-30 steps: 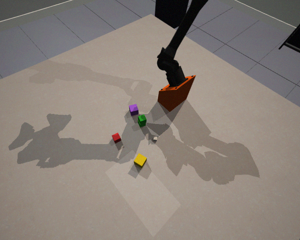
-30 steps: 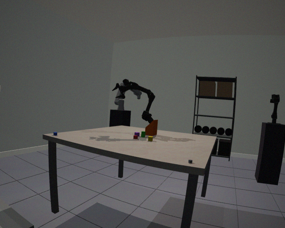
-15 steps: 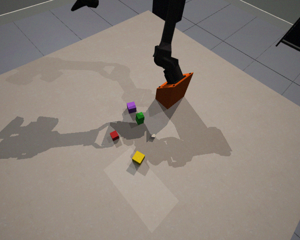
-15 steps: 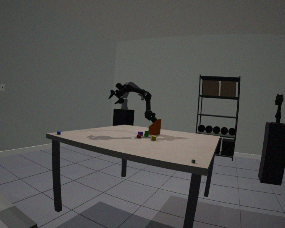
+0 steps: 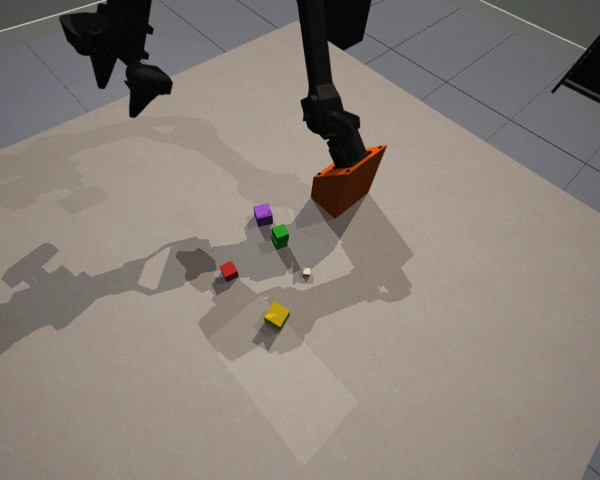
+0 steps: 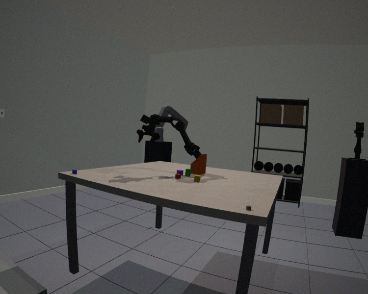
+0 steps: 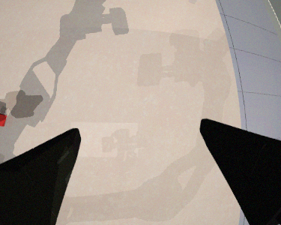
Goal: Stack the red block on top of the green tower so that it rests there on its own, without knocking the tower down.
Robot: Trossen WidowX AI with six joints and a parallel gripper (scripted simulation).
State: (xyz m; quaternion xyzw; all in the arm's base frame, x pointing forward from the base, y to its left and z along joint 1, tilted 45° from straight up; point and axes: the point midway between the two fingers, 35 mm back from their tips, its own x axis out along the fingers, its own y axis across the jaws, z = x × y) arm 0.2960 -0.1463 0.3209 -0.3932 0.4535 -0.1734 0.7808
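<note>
The red block is 2 cm ahead of my gripper tip, 32 cm to the left of it and 20 cm below it. The rest, counted from my gripper tip: yellow block: 46 cm to the left, 20 cm below; then small white piece: 11 cm behind, 42 cm to the left, 21 cm below; then purple block: 12 cm behind, 26 cm to the left, 20 cm below.
</note>
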